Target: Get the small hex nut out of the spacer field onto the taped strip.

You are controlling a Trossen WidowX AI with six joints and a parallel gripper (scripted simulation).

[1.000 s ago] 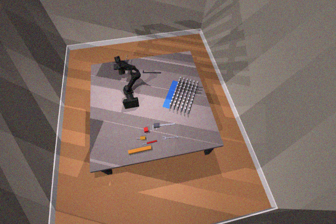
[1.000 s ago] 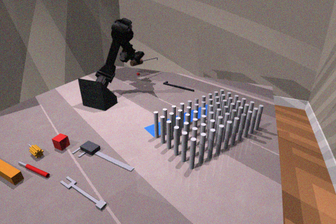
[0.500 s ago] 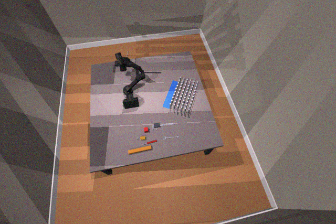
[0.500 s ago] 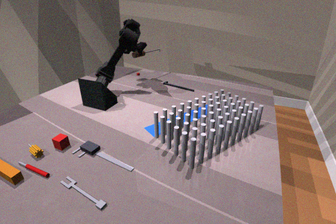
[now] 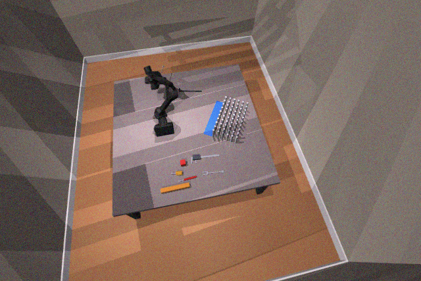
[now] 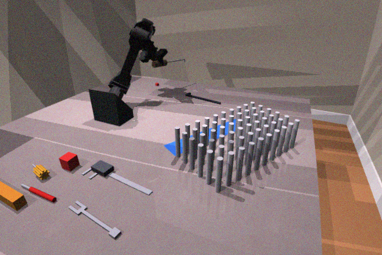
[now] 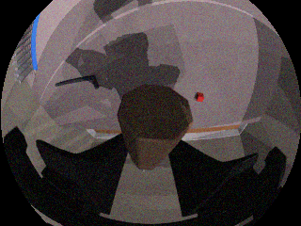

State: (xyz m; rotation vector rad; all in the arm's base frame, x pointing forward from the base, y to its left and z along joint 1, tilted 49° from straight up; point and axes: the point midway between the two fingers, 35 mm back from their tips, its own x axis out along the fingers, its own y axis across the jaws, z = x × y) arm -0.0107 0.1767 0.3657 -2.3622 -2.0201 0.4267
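My gripper tip is now 10 cm to the right of the brown-handled tool and 2 cm short of it. From my gripper tip the other things lie so: yellow piece (83 cm to the right, 15 cm below, 10 cm ahead); blue taped strip (47 cm ahead, 35 cm to the right, 16 cm below); red cube (75 cm to the right, 15 cm ahead, 14 cm below).
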